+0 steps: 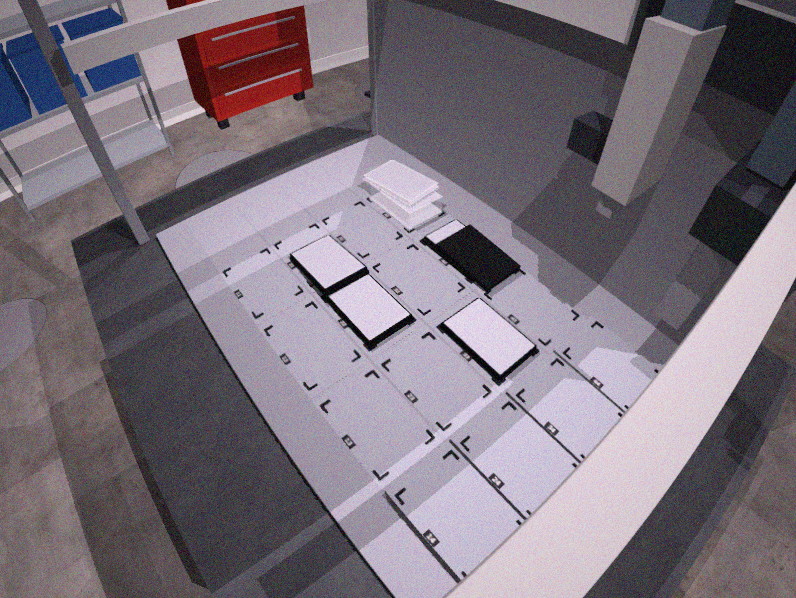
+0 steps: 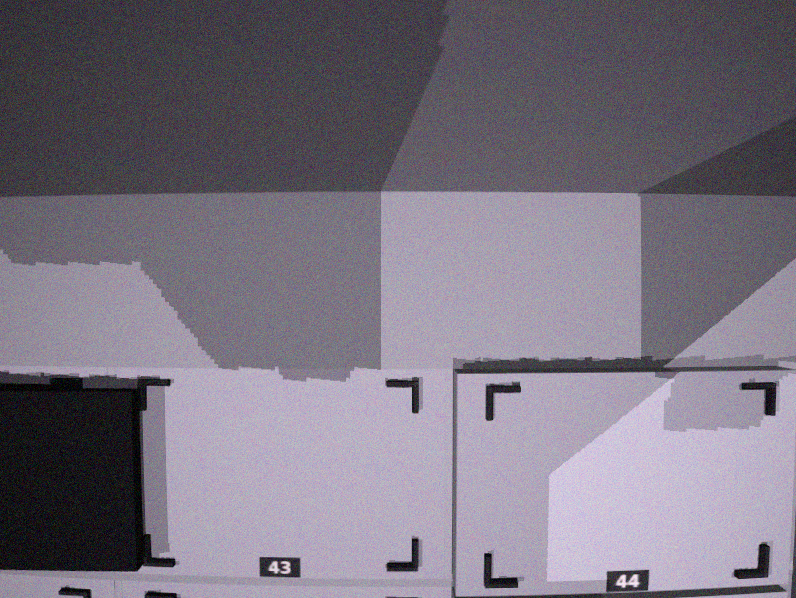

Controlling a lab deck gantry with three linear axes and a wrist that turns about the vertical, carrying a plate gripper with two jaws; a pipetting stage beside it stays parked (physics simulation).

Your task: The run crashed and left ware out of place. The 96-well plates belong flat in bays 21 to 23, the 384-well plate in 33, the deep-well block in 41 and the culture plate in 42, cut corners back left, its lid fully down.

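Places are measured from the robot's base along level axes (x back, y right, z up), in metres.
Pixels of known places: gripper, fingertip midpoint: (image 1: 683, 298); robot's base at its link origin: (image 1: 225, 272).
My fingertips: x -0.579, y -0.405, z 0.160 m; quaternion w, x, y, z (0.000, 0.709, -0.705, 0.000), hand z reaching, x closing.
Note:
Ahead of a thing's pixels: the offset from my fingertips to its top centre.
Two white-topped plates with black skirts stand in row 2: one @[dy +0.255, dx +0.466, dz -0.132 m] (image 1: 328, 261) in bay 21, shifted toward bay 22 and close against the other @[dy +0.255, dx +0.351, dz -0.146 m] (image 1: 371, 308), which lies flat in bay 22. A similar plate @[dy +0.148, dx +0.187, dz -0.146 m] (image 1: 489, 336) lies flat in bay 33. Wells are too small to tell apart. At bay 42 a black slab @[dy +0.041, dx +0.315, dz -0.138 m] (image 1: 479, 256) (image 2: 67, 479) overhangs toward bay 43; a white strip (image 1: 449, 229) shows at its left. At bay 41 stands a pale stack @[dy +0.039, dx +0.533, dz -0.104 m] (image 1: 402, 181), its top layer tilted and askew; which ware it is, and its cut corners, cannot be told. The gripper's jaws do not show.
A pale vertical column (image 1: 656, 109) hangs over the deck's back right, with dark blocks (image 1: 588, 136) near it. Column 4 bays have dark dividing lines and corner brackets. A pale beam (image 1: 694, 444) crosses the front right. A red drawer cabinet (image 1: 257, 67) stands beyond the deck.

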